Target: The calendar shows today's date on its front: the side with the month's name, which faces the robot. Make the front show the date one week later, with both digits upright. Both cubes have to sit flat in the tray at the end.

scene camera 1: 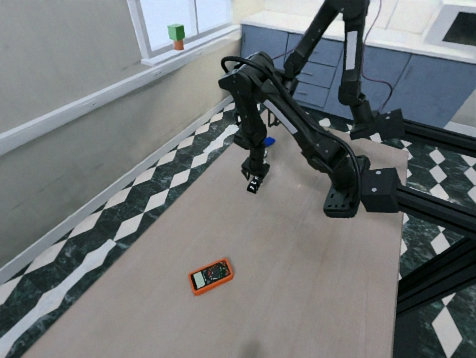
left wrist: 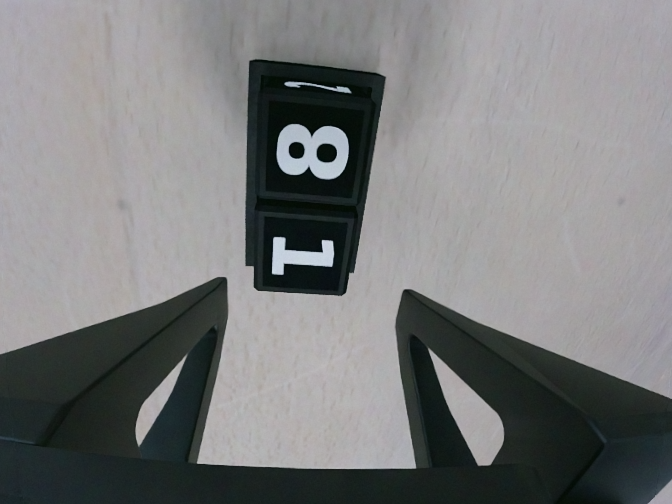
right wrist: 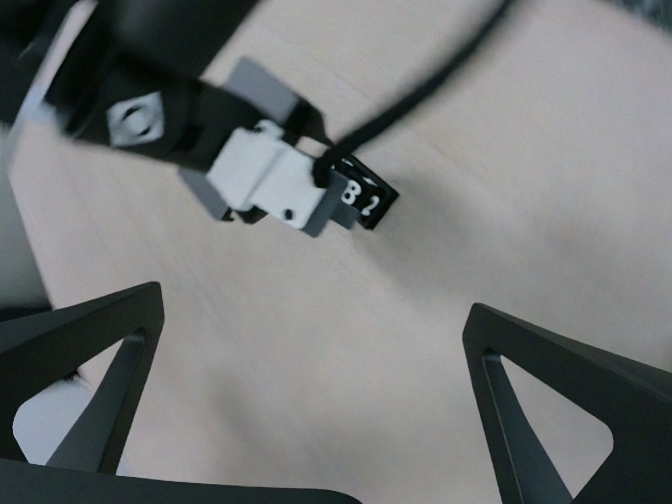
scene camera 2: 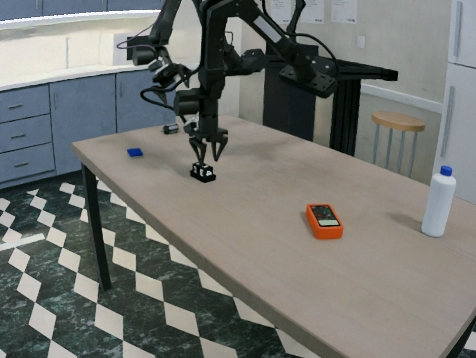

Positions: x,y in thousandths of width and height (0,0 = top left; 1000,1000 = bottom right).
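There's a black calendar tray (left wrist: 389,144), and the right wrist view has the tray (right wrist: 586,392) too. I can also see a black number cube (left wrist: 446,491). As for my left gripper (scene camera 2: 438,457), the wrist views have it as well: my left gripper (left wrist: 468,598) and again my left gripper (right wrist: 464,332). And there's my right gripper (right wrist: 475,618).
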